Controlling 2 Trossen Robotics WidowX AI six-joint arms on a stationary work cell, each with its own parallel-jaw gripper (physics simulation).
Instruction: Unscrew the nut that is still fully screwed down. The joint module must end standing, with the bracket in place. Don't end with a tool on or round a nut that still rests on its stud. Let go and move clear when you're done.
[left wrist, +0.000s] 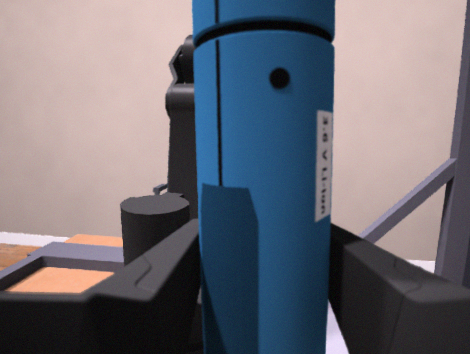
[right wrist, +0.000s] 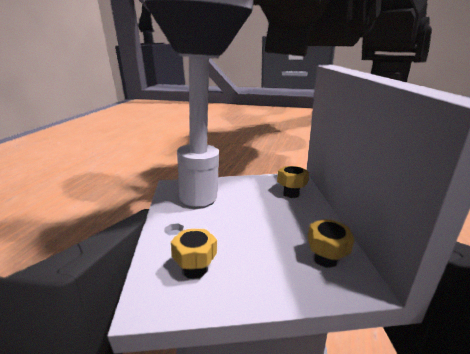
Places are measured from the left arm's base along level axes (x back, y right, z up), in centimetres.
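Pixels of known places: left gripper, fingertip midpoint: (left wrist: 259, 230); right gripper, fingertip midpoint: (right wrist: 246, 217).
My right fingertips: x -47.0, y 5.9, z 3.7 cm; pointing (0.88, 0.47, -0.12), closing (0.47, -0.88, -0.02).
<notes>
Ahead of a thing's pixels: the offset from my right fingertips to its top centre. "spot": to the spot under its first point. Level surfaces: height alone.
A blue-handled power driver @[spot: dx +1.8, dy +0.5, dz +17.2 cm] (left wrist: 265, 150) (right wrist: 198, 175) is upright. Its grey socket is over the far left corner of the bracket (right wrist: 250, 300), its lower end at or very near the plate; any nut inside is hidden. My left gripper (left wrist: 259, 230) is shut on the driver's handle. Three yellow nuts @[dx -3.9, dy -0.2, dz +1.9 cm] (right wrist: 194, 248) @[dx -2.1, dy -3.3, dz +1.9 cm] (right wrist: 330, 239) @[dx +1.0, dy -1.5, dz +1.9 cm] (right wrist: 293, 177) are raised above the plate on black studs. The L-shaped bracket lies on the joint module @[dx -1.5, dy -0.8, dz +1.8 cm] (right wrist: 250, 345), whose light grey body shows in part below the front edge. My right gripper (right wrist: 246, 217) is shut on the joint module, one finger each side, contact hidden.
The bracket's upright wall (right wrist: 380, 165) rises on the right. A small empty hole @[spot: dx -2.5, dy +1.5, dz +0.7 cm] (right wrist: 174, 229) is near the plate's left edge. A dark cylinder (left wrist: 155, 230) and a grey-framed tray @[dz -3.7 cm] (left wrist: 85, 250) stand left of the driver. A dark arm (left wrist: 182, 125) is behind.
</notes>
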